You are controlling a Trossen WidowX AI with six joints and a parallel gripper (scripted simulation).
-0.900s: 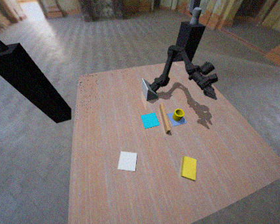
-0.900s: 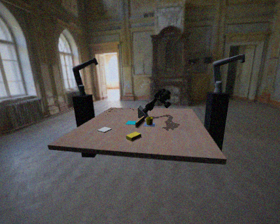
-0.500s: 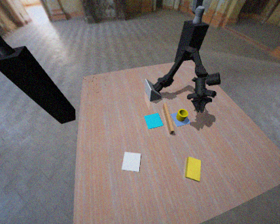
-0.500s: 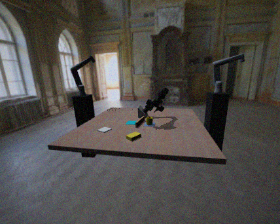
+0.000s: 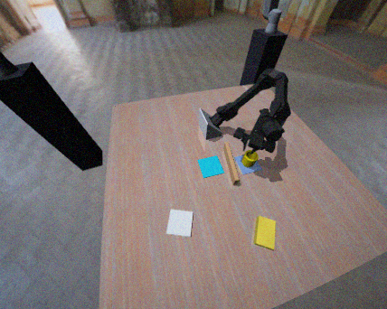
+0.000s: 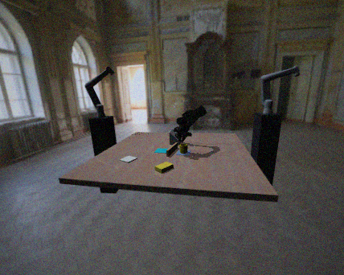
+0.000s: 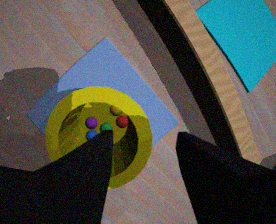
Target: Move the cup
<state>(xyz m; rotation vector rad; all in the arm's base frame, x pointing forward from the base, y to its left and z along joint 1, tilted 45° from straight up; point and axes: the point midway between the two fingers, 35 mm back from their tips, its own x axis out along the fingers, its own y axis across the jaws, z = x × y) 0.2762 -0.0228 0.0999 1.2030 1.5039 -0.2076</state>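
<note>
Right now the yellow cup is 60 mm below my gripper tip, 20 mm to the left of it and 10 mm ahead of it. Also, from my gripper tip: low wooden bar 80 mm below, 70 mm to the right, 10 mm behind; then white pad 410 mm to the right, 180 mm ahead, 90 mm below; then cyan pad 170 mm to the right, 100 mm below, 40 mm behind.
</note>
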